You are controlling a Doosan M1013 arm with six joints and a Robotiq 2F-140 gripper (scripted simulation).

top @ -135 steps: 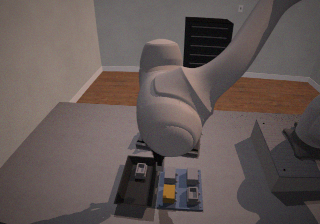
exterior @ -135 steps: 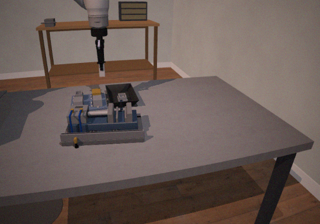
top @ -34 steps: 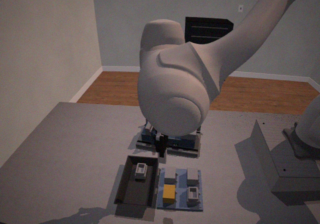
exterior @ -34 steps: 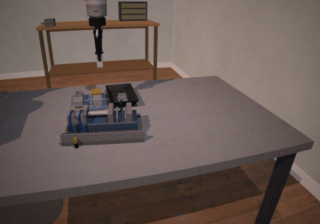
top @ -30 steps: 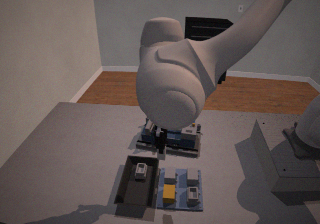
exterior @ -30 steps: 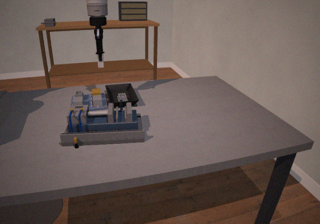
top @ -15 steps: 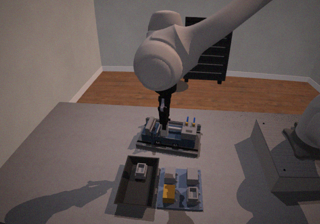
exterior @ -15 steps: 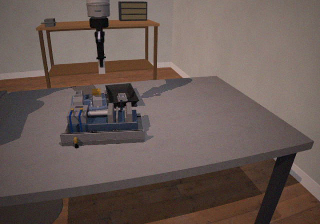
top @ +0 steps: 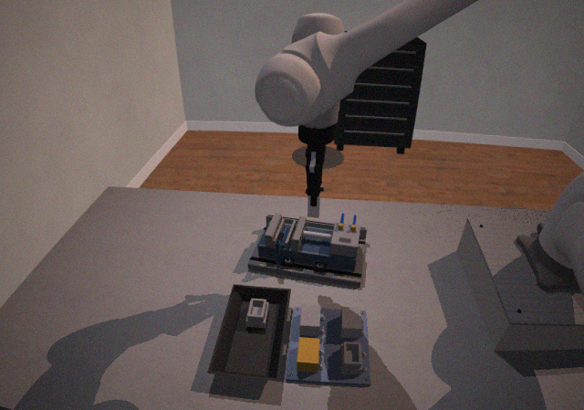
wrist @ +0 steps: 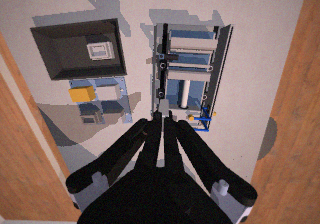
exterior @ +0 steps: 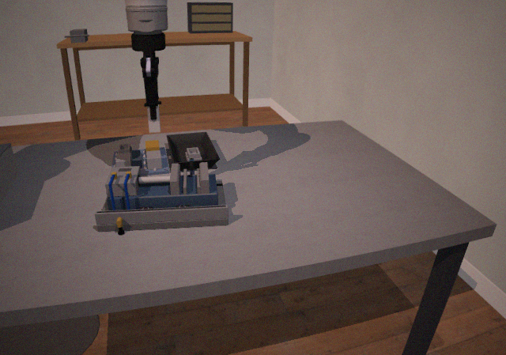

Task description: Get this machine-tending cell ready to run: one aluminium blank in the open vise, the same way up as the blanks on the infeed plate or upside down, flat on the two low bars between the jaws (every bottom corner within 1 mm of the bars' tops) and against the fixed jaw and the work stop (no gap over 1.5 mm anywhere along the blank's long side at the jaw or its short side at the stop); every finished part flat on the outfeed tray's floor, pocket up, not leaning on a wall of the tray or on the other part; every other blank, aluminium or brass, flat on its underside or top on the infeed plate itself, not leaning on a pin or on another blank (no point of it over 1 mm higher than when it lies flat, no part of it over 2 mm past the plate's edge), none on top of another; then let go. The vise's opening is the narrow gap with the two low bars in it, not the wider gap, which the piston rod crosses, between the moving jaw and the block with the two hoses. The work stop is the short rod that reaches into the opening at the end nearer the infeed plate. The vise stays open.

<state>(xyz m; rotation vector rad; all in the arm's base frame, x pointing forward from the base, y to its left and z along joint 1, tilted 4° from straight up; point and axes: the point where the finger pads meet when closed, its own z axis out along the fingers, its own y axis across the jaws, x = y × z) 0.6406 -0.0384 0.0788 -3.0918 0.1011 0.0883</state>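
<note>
My hand is 60 mm past the infeed plate, 230 mm to the right of it and 210 mm above it. Also, from my hand: blue vise 10 mm ahead, 60 mm to the right, 180 mm below; then brass blank 20 mm behind, 270 mm to the left, 190 mm below; then aluminium blank 10 mm behind, 180 mm to the left, 190 mm below.
</note>
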